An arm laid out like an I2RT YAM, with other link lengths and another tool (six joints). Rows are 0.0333 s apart.
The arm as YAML. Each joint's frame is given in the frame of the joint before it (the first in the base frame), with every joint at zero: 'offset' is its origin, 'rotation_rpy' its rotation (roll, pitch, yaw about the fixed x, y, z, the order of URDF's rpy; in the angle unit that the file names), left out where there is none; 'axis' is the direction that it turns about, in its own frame. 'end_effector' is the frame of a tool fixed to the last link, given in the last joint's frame.
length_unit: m
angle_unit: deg
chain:
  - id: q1
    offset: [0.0, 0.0, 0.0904]
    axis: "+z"
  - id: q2
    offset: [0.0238, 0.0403, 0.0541]
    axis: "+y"
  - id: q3
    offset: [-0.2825, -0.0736, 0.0]
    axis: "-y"
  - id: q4
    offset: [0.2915, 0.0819, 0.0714]
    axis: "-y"
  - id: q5
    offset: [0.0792, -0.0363, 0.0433]
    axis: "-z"
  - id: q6
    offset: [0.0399, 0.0, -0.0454]
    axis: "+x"
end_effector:
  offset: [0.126, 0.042, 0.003]
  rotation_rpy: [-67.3, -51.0, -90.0]
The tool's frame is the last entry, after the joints.
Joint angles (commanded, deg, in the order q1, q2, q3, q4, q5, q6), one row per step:
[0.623, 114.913, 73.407, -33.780, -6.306, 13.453]
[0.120, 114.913, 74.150, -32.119, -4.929, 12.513]
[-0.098, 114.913, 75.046, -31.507, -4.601, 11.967]
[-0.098, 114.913, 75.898, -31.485, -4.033, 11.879]
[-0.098, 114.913, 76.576, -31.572, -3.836, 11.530]
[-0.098, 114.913, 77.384, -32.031, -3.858, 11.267]
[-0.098, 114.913, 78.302, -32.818, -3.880, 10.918]
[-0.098, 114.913, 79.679, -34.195, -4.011, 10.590]
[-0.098, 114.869, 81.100, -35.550, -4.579, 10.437]
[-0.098, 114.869, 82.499, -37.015, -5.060, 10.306]
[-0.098, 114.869, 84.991, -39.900, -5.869, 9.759]
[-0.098, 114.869, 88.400, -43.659, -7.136, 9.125]
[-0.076, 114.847, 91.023, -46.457, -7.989, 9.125]
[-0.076, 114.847, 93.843, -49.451, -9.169, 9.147]
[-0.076, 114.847, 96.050, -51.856, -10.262, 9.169]
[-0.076, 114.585, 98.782, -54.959, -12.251, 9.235]
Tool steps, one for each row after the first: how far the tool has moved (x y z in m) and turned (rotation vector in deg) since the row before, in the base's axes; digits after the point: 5 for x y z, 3 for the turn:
[0.01175, -0.00785, 0.00517, -1.565, -2.506, 0.019]
[0.00804, -0.00269, 0.00599, -0.479, -1.553, 0.199]
[0.00548, -0.00160, 0.00485, -0.567, -0.880, -0.103]
[0.00364, -0.00050, 0.00391, -0.304, -0.614, 0.261]
[0.00291, 0.00011, 0.00438, -0.071, -0.367, 0.254]
[0.00217, 0.00013, 0.00457, -0.102, -0.154, 0.334]
[0.00246, 0.00043, 0.00671, 0.008, -0.023, 0.352]
[0.00266, 0.00163, 0.00790, 0.478, -0.122, 0.343]
[0.00192, 0.00138, 0.00721, 0.404, 0.054, 0.292]
[0.00173, 0.00237, 0.01245, 0.569, 0.340, 0.793]
[0.00221, 0.00365, 0.01784, 0.975, 0.277, 1.026]
[0.00170, 0.00257, 0.01427, 0.803, 0.152, 0.311]
[0.00112, 0.00325, 0.01561, 1.119, 0.176, 0.376]
[0.00006, 0.00298, 0.01243, 1.038, 0.200, 0.343]
[-0.00140, 0.00536, 0.01842, 1.899, 0.119, 0.596]

